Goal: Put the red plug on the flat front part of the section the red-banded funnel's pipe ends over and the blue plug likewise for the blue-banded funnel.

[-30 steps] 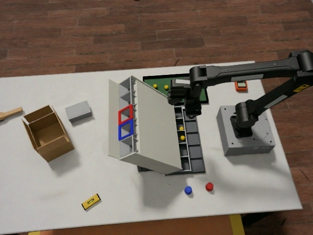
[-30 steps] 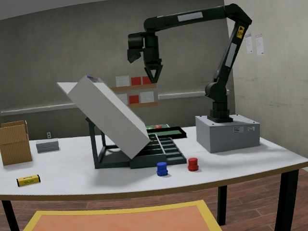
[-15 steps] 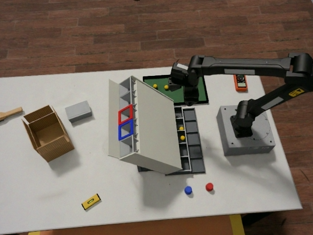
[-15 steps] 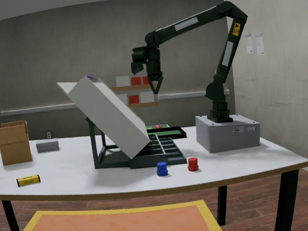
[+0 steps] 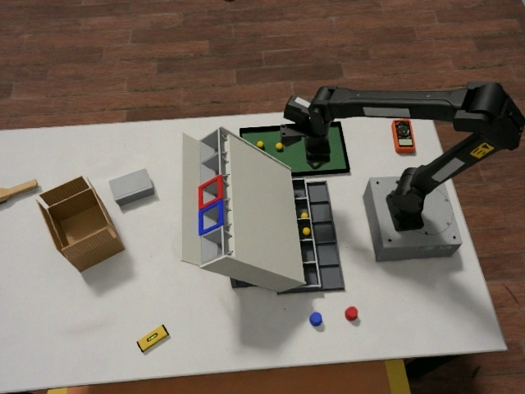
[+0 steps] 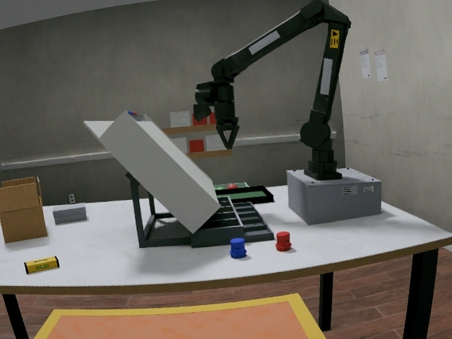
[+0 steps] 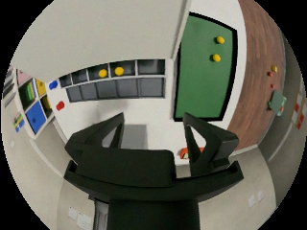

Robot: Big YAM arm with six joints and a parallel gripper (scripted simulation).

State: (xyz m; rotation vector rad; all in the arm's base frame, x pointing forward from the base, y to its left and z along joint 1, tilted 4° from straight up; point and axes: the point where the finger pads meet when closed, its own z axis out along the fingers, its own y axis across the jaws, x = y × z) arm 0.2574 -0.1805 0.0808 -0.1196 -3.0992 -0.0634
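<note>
The green marble tray lies 210 mm below my hand, 170 mm to the right of it and 20 mm ahead of it. From my hand the other things lie so: white sloped cover 170 mm ahead, 150 mm to the left, 10 mm below; then cardboard box 730 mm ahead, 150 mm below, 50 mm to the left.
</note>
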